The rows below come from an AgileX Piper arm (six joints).
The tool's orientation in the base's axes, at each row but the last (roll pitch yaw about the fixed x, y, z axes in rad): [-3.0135, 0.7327, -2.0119]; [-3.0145, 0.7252, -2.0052]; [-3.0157, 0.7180, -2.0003]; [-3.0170, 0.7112, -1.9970]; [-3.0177, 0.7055, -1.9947]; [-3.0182, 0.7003, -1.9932]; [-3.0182, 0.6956, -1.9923]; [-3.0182, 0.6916, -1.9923]
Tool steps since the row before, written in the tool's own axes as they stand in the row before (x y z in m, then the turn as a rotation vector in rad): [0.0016, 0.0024, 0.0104, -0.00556, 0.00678, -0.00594]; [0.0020, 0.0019, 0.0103, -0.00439, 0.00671, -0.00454]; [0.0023, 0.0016, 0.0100, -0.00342, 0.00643, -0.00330]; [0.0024, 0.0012, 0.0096, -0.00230, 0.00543, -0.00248]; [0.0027, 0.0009, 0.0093, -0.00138, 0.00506, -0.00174]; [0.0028, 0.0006, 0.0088, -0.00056, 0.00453, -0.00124]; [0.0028, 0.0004, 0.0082, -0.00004, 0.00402, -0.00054]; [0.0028, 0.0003, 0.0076, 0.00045, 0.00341, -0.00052]
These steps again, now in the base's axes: [0.0016, 0.0058, -0.0090, -0.00644, 0.00389, 0.00745]; [0.0018, 0.0052, -0.0092, -0.00620, 0.00383, 0.00565]; [0.0017, 0.0046, -0.0091, -0.00578, 0.00370, 0.00411]; [0.0019, 0.0041, -0.0089, -0.00495, 0.00288, 0.00285]; [0.0019, 0.0035, -0.0089, -0.00463, 0.00246, 0.00173]; [0.0019, 0.0030, -0.0085, -0.00424, 0.00190, 0.00088]; [0.0018, 0.0026, -0.0081, -0.00370, 0.00166, 0.00006]; [0.0017, 0.0022, -0.0076, -0.00331, 0.00104, -0.00021]
